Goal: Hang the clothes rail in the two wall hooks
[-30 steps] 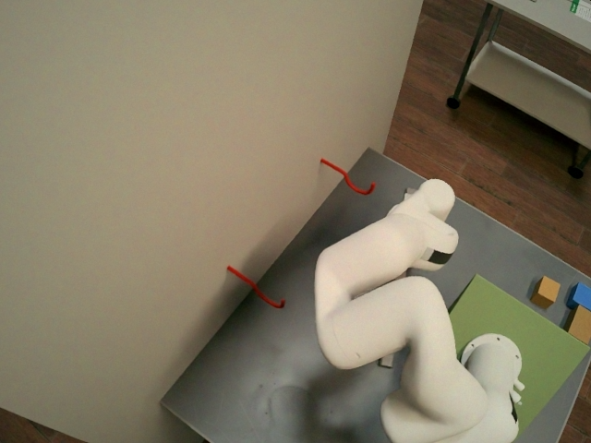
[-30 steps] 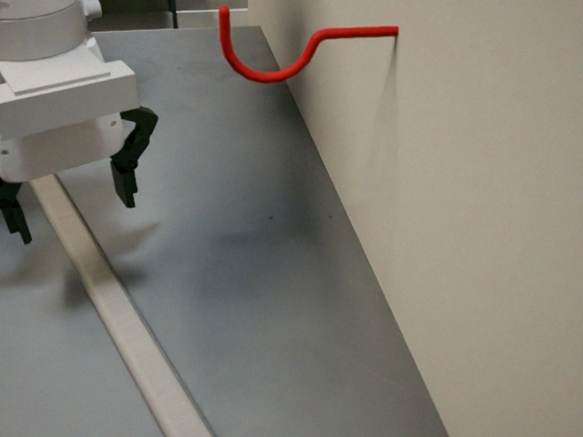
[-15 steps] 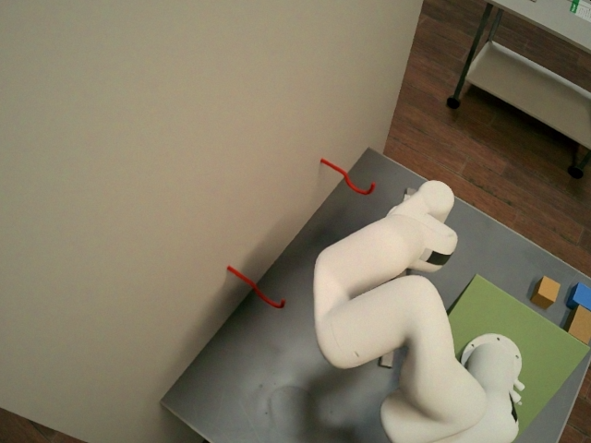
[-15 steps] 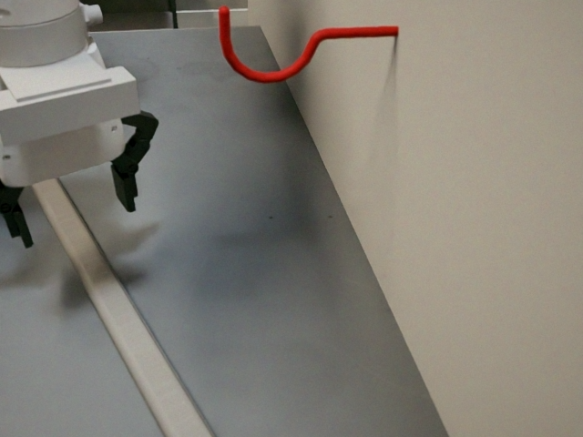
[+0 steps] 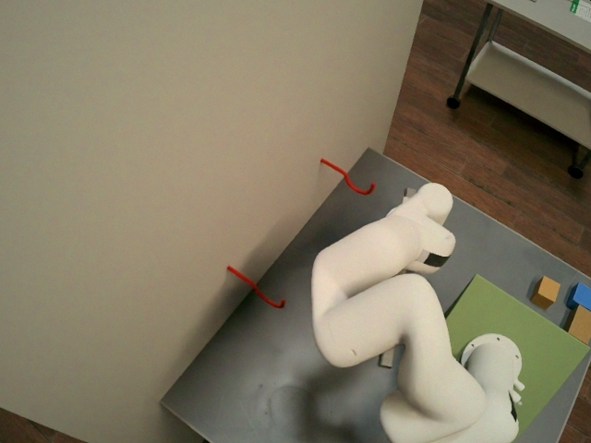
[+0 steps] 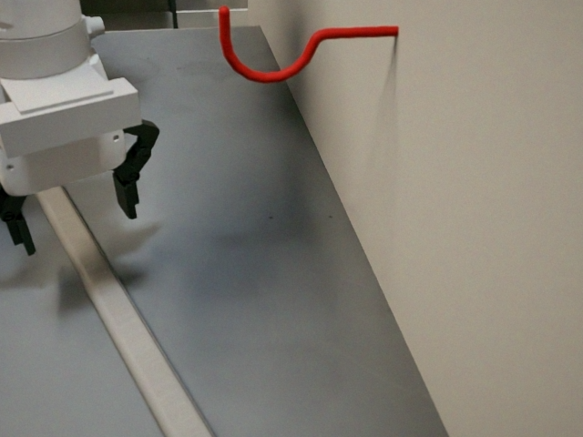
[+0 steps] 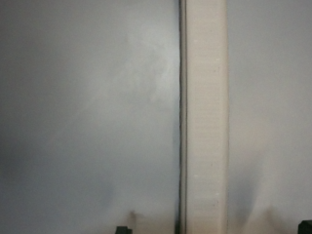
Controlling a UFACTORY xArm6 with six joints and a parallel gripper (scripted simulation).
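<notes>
My gripper is now 50 mm above the grey clothes rail. Also, from my hand: blue block 430 mm behind, 270 mm to the right, 40 mm below; beige wall 370 mm above, 270 mm ahead, 190 mm to the left.
</notes>
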